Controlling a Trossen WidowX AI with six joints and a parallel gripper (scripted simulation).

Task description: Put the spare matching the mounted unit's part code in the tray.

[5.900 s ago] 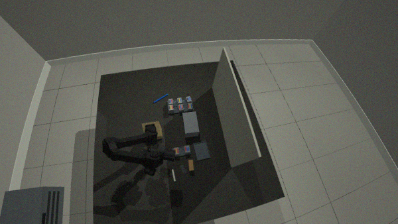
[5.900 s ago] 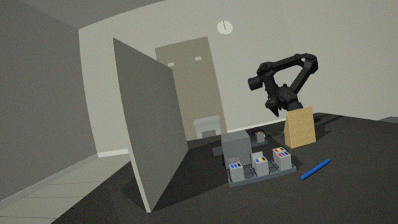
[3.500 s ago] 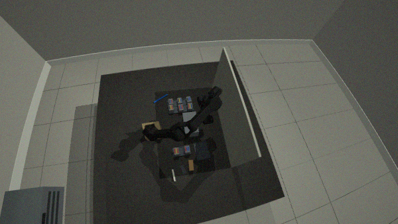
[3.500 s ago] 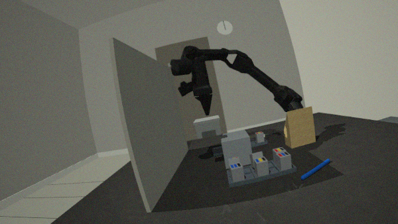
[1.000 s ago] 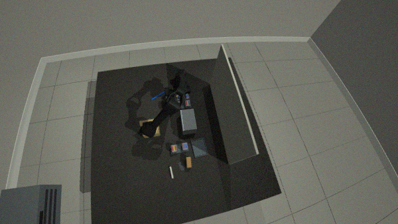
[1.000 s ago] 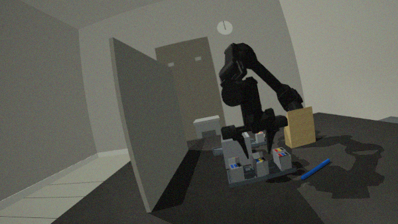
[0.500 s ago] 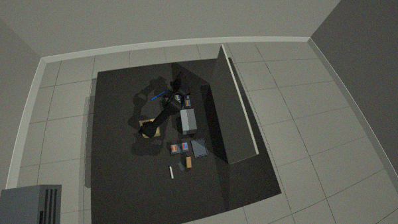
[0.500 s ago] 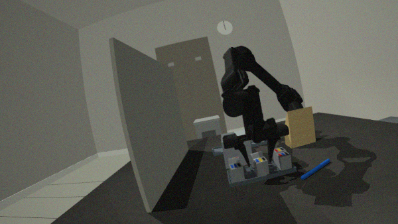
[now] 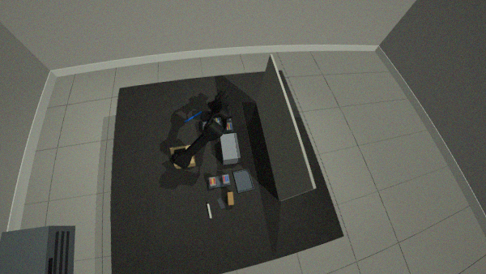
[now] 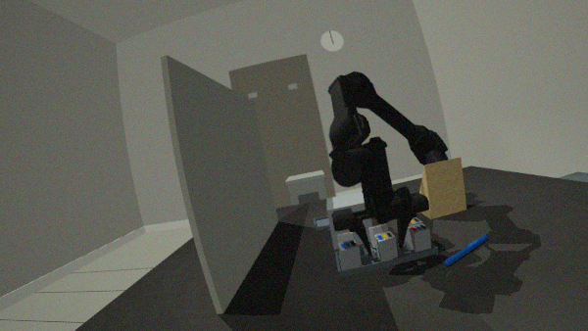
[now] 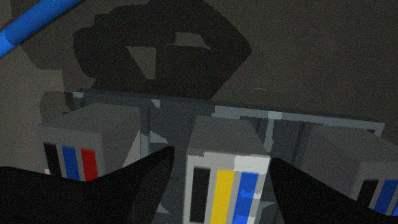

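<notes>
My gripper tip is now 30 mm to the left of the rack and 10 mm above it. Also, from my gripper tip: blue pen (150 mm behind, 70 mm to the left, 10 mm below); then tall panel (300 mm ahead, 230 mm to the right, 210 mm above); then grey mounted unit (210 mm to the right, 40 mm ahead, 30 mm above).
</notes>
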